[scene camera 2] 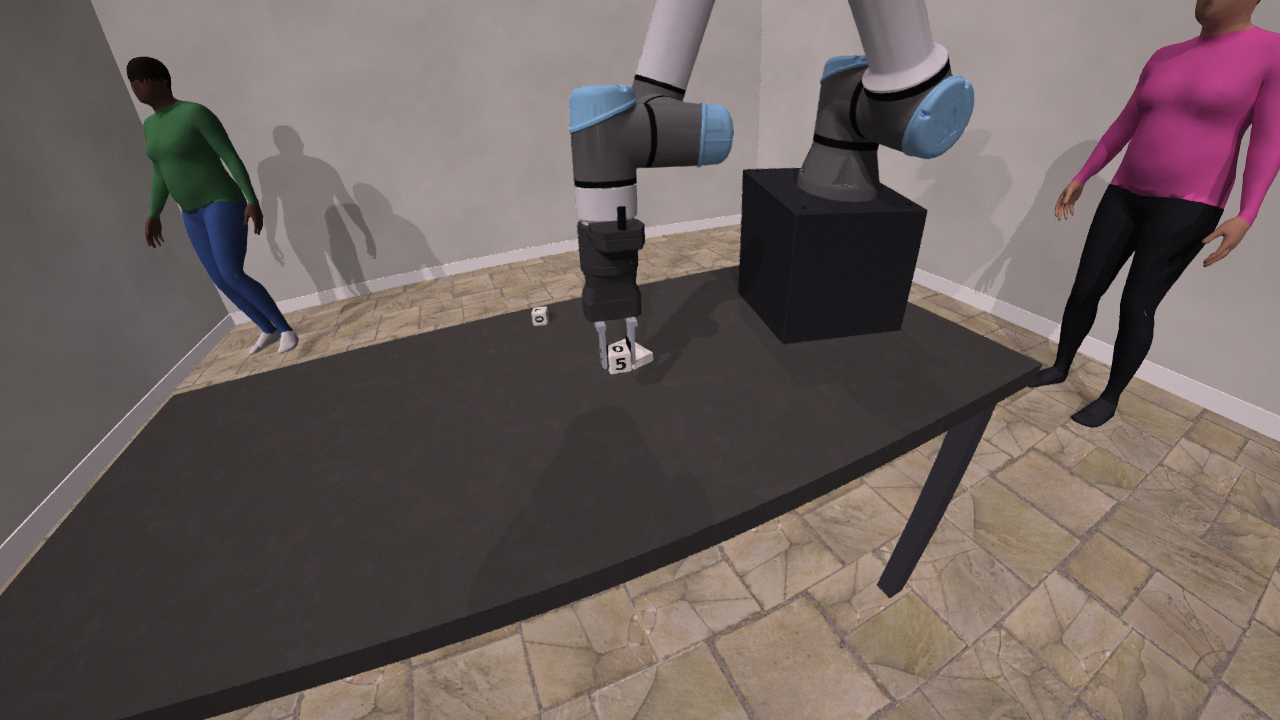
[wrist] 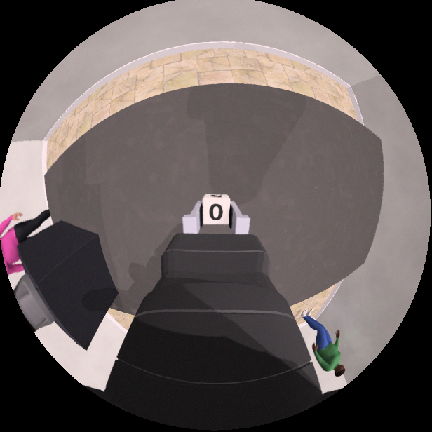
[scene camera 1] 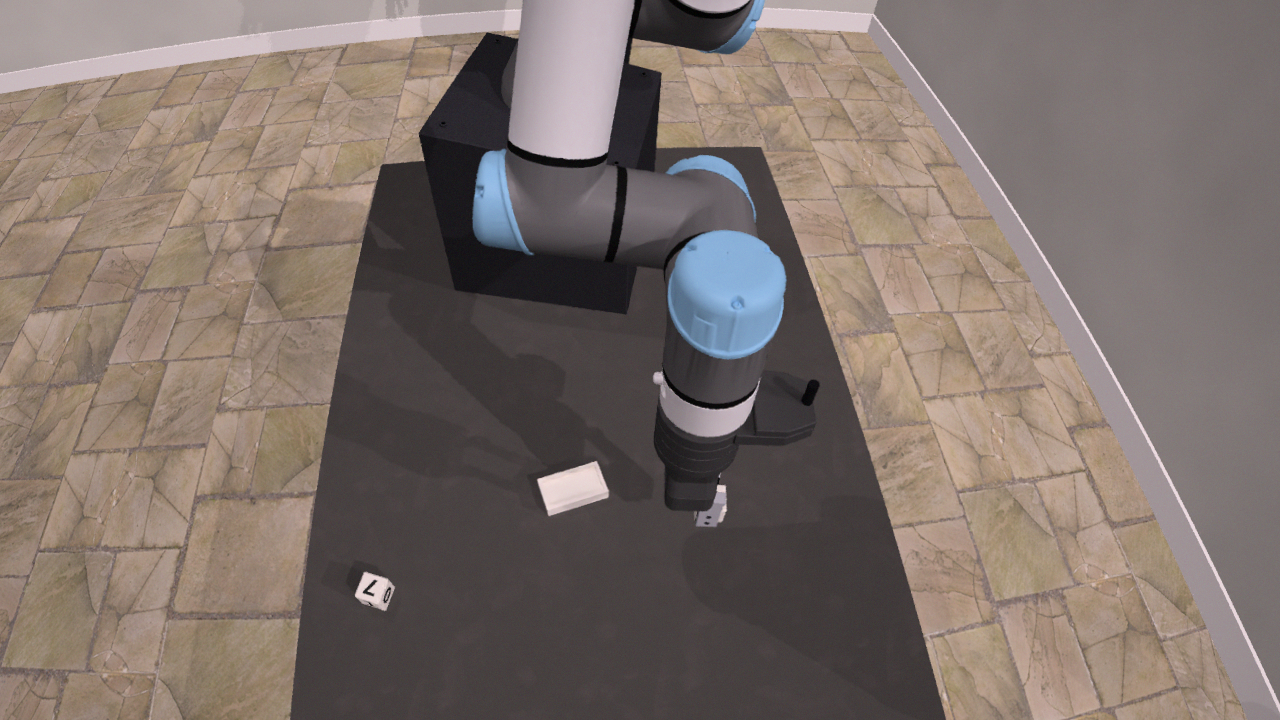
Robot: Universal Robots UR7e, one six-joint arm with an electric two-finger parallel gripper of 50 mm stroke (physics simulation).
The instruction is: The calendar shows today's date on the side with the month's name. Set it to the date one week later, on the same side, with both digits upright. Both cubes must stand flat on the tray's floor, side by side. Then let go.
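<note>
My gripper (scene camera 1: 711, 508) (scene camera 2: 617, 351) (wrist: 215, 208) points down and is shut on a white cube (scene camera 2: 620, 358) (wrist: 216, 209), one finger on each of two opposite sides. This cube shows 0 on top and 5 on the side toward scene camera 2. In scene camera 1 the gripper mostly hides it. Its height above the table is hard to tell. The white tray (scene camera 1: 577, 506) (scene camera 2: 643, 356) lies empty on the table, left of the gripper in scene camera 1; no month name is readable. The other white cube (scene camera 1: 374, 591) (scene camera 2: 538, 316) shows 7 on top and 0 on a side.
The dark table (scene camera 1: 501, 626) (scene camera 2: 402, 465) (wrist: 150, 150) carries these things. The other cube is near its left edge in scene camera 1. The black robot base block (scene camera 1: 537, 259) (scene camera 2: 832, 268) (wrist: 75, 280) stands at the rear. Two people stand beyond the table in scene camera 2.
</note>
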